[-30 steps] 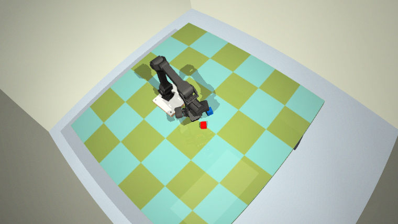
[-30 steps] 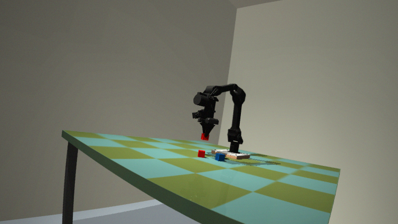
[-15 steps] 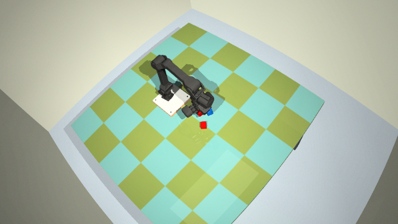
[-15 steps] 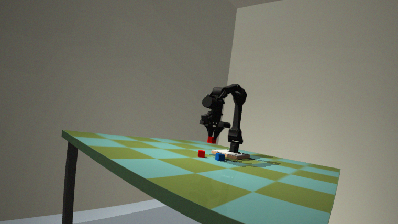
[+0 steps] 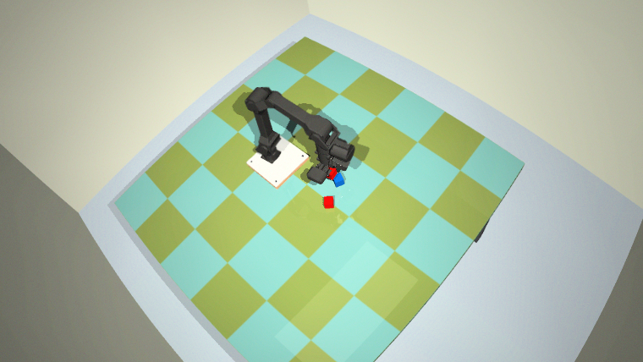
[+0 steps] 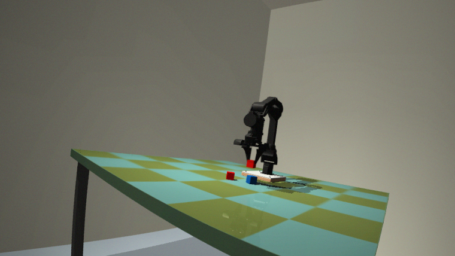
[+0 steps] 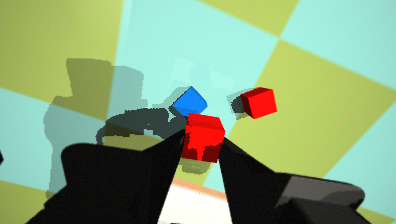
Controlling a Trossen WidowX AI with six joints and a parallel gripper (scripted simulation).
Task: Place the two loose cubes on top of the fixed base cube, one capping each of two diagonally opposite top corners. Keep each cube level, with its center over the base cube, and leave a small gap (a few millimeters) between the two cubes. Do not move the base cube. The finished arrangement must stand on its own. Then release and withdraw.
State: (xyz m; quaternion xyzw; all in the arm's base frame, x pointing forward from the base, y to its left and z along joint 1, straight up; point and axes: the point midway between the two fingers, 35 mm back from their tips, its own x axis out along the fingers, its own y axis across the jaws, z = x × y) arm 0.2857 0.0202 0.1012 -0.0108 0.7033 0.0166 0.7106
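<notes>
Right now the blue cube is 7 cm below my gripper tip, 2 cm to the left of it and 1 cm ahead of it.
</notes>
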